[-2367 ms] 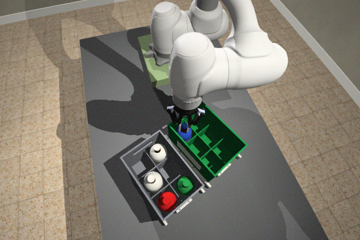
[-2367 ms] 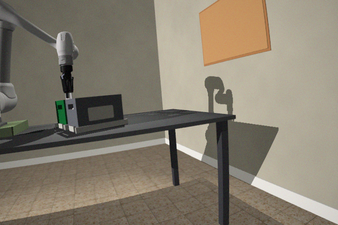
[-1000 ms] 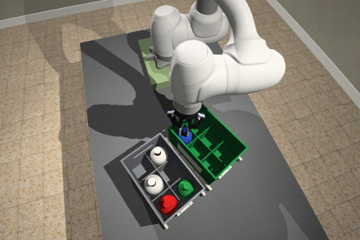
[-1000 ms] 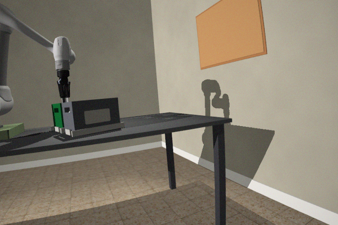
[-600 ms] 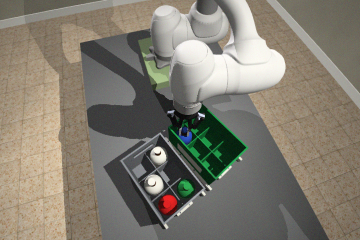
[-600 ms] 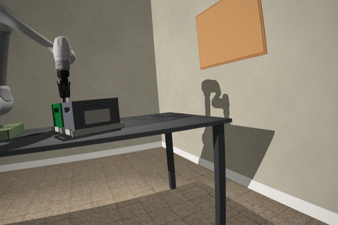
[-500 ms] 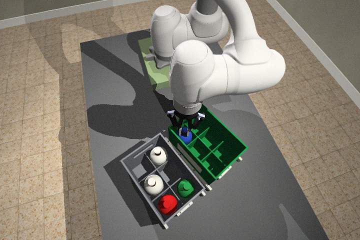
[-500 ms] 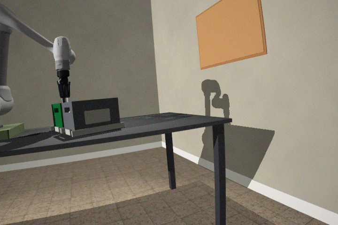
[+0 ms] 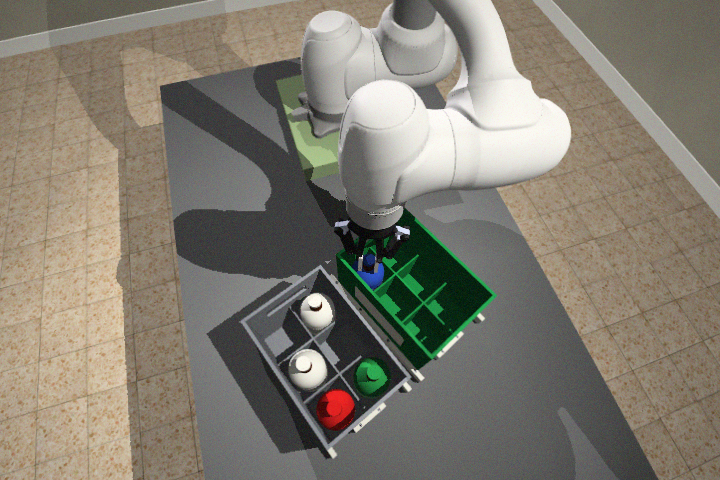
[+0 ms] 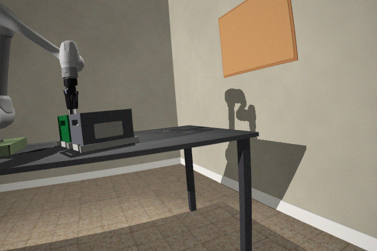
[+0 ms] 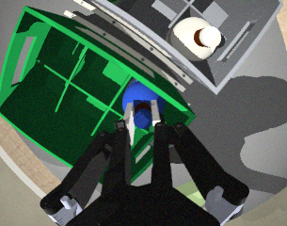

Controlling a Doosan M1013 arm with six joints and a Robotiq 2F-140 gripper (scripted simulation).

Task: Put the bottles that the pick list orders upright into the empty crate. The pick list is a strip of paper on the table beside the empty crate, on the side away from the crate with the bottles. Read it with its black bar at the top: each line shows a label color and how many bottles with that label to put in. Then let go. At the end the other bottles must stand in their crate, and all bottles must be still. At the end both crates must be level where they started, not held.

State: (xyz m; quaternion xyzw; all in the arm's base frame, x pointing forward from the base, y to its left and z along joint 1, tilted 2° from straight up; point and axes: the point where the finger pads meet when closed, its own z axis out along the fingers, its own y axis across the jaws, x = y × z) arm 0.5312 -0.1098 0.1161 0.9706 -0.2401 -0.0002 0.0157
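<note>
Now: the blue bottle 8 cm below my hand. Also, from my hand: green bottle: 20 cm ahead, 7 cm to the right, 9 cm below; then grey crate: 13 cm ahead, 14 cm to the right, 9 cm below; then green crate: 6 cm ahead, 7 cm to the left, 9 cm below.
</note>
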